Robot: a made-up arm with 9 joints. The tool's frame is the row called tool.
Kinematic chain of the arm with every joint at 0, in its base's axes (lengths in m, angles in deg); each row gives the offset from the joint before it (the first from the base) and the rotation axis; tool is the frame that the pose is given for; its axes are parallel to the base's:
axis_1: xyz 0 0 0.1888 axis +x
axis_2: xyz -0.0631 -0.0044 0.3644 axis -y
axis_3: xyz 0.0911 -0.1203 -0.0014 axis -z
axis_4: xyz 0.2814 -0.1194 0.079 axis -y
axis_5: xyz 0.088 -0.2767 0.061 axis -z
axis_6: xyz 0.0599 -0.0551 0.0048 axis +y
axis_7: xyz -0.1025 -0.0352 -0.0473 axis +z
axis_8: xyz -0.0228 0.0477 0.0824 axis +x
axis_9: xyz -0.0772 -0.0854 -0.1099 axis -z
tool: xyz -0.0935 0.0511 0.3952
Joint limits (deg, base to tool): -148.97..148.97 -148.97..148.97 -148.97..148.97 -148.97..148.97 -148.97..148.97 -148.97..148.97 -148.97..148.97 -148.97..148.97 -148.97..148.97
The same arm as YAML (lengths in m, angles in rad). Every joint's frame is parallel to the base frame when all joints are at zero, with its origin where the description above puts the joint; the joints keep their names.
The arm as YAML. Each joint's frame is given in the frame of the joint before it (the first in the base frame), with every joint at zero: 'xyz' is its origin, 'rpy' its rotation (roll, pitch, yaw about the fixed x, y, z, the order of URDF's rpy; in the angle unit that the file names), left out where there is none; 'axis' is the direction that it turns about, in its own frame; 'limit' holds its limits. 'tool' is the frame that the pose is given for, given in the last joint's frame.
units:
  length: m
  angle: rad
joints:
  - name: axis_1
    type: revolute
    origin:
      xyz: [0.0, 0.0, 0.1888]
    axis: [1.0, 0.0, 0.0]
    limit:
      lower: -2.6
      upper: 2.6
  - name: axis_2
    type: revolute
    origin:
      xyz: [-0.0631, -0.0044, 0.3644]
    axis: [0.0, -1.0, 0.0]
    limit:
      lower: -2.6
      upper: 2.6
  - name: axis_3
    type: revolute
    origin:
      xyz: [0.0911, -0.1203, -0.0014]
    axis: [0.0, 0.0, -1.0]
    limit:
      lower: -2.6
      upper: 2.6
  - name: axis_4
    type: revolute
    origin:
      xyz: [0.2814, -0.1194, 0.079]
    axis: [0.0, -1.0, 0.0]
    limit:
      lower: -2.6
      upper: 2.6
  - name: axis_5
    type: revolute
    origin:
      xyz: [0.088, -0.2767, 0.061]
    axis: [0.0, 0.0, -1.0]
    limit:
      lower: -2.6
      upper: 2.6
  - name: axis_6
    type: revolute
    origin:
      xyz: [0.0599, -0.0551, 0.0048]
    axis: [0.0, 1.0, 0.0]
    limit:
      lower: -2.6
      upper: 2.6
  - name: axis_7
    type: revolute
    origin:
      xyz: [-0.1025, -0.0352, -0.0473]
    axis: [0.0, 0.0, 1.0]
    limit:
      lower: -2.6
      upper: 2.6
  - name: axis_8
    type: revolute
    origin:
      xyz: [-0.0228, 0.0477, 0.0824]
    axis: [1.0, 0.0, 0.0]
    limit:
      lower: -2.6
      upper: 2.6
  - name: axis_9
    type: revolute
    origin:
      xyz: [-0.0772, -0.0854, -0.1099]
    axis: [0.0, 0.0, -1.0]
    limit:
      lower: -2.6
      upper: 2.6
tool:
  origin:
    xyz: [-0.0935, 0.0511, 0.3952]

